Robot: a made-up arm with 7 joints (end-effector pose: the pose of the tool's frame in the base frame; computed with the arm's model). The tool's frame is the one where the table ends. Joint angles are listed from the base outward.
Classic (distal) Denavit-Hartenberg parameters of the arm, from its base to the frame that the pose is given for. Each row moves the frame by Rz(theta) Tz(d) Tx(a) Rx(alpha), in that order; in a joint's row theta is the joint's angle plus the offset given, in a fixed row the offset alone. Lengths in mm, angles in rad.
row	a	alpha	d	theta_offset
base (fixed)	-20.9	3.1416	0	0.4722
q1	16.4	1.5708	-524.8	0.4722
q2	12.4	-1.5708	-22.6	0
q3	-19.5	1.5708	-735	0
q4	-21.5	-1.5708	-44.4	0
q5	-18.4	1.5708	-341.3	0
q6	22.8	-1.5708	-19.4	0
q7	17	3.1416	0	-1.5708
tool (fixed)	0	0	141.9	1.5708
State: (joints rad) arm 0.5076 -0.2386 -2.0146 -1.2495 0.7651 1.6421 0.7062
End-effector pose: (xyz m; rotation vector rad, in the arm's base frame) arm -0.0795 -0.2282 1.4465 -0.9042 -0.2084 -2.3872
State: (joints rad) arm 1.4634 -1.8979 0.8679 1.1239 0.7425 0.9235 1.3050
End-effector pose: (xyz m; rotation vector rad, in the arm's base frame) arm -0.4922 0.7841 0.3849 0.3187 -1.3495 0.1719
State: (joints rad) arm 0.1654 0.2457 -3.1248 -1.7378 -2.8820 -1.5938 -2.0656
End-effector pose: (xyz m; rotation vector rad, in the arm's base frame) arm 0.5784 -0.0788 1.2198 -0.4259 0.2521 -1.1781
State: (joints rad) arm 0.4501 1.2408 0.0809 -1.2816 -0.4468 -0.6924 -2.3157
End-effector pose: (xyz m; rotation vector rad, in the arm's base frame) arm 0.4688 -0.3549 1.2297 0.1989 -0.6930 -0.7876
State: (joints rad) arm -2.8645 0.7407 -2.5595 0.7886 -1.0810 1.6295 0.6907
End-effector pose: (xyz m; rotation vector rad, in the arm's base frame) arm -0.4970 0.0750 1.3403 1.8162 0.7129 2.4232
